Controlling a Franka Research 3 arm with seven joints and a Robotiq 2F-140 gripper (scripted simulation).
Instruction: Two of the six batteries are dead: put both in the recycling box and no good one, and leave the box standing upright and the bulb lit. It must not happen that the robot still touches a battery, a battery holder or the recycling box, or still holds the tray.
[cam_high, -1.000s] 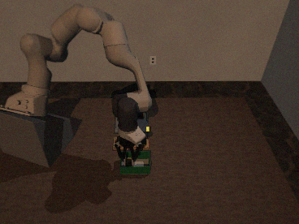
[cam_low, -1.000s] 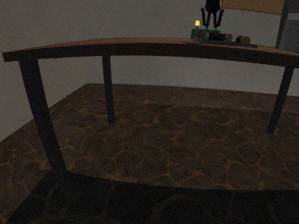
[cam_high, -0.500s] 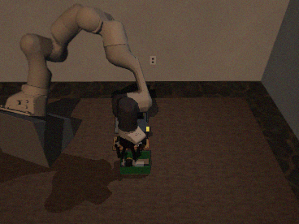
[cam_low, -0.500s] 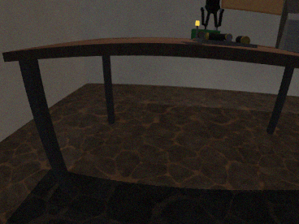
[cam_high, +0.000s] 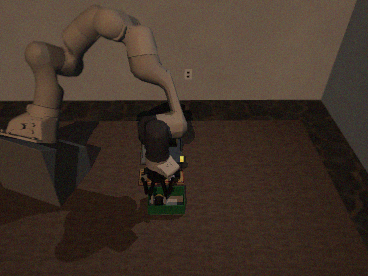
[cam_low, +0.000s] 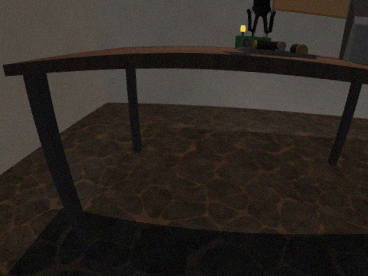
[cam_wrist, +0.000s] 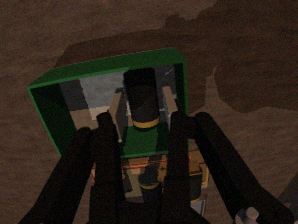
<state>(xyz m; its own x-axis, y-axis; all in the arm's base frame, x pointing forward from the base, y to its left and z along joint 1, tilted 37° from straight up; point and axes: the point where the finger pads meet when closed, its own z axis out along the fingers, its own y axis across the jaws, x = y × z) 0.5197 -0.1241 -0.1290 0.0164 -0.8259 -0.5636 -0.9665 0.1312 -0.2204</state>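
Right now my hand is 30 mm short of the green recycling box and 30 mm above it. From my hand the other things lie so: grey tray: 330 mm to the left, 40 mm below; then yellow bulb: 100 mm ahead, 200 mm to the left, 40 mm above.
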